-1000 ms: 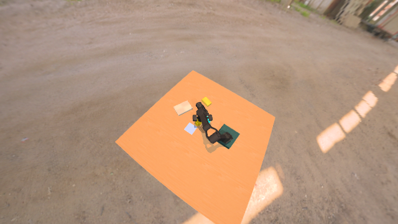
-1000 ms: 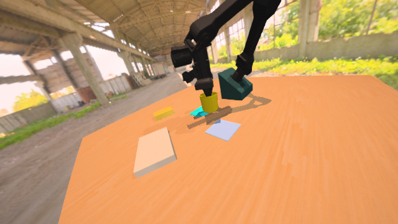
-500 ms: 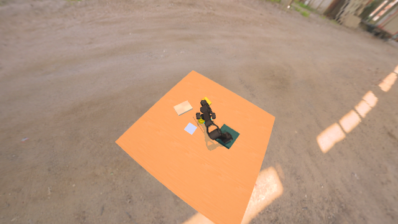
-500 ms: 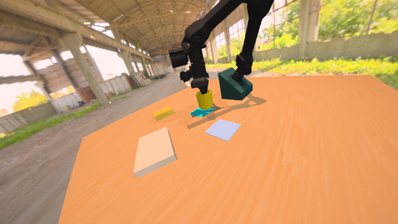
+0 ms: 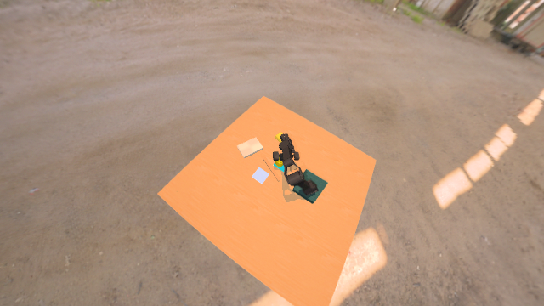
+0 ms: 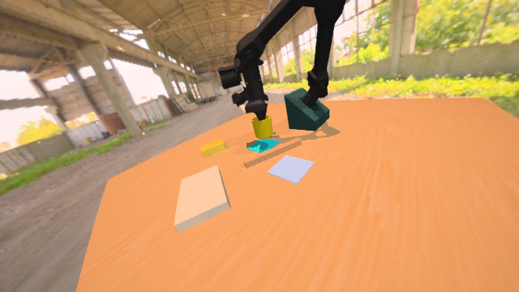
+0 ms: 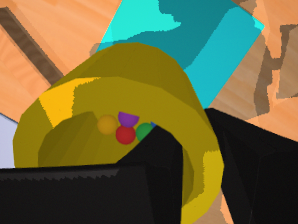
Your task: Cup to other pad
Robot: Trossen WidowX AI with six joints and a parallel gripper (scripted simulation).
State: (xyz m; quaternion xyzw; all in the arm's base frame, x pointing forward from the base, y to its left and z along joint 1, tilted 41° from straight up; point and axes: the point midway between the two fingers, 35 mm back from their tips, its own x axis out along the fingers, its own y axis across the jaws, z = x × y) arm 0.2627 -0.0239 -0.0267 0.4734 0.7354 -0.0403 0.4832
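My gripper tip is now 100 mm above the cyan pad, 10 mm to the left of it and 10 mm short of it. Round my gripper tip: thin low bar (90 mm below, 80 mm to the left, 40 mm ahead); then yellow cup (20 mm to the left, 20 mm ahead).
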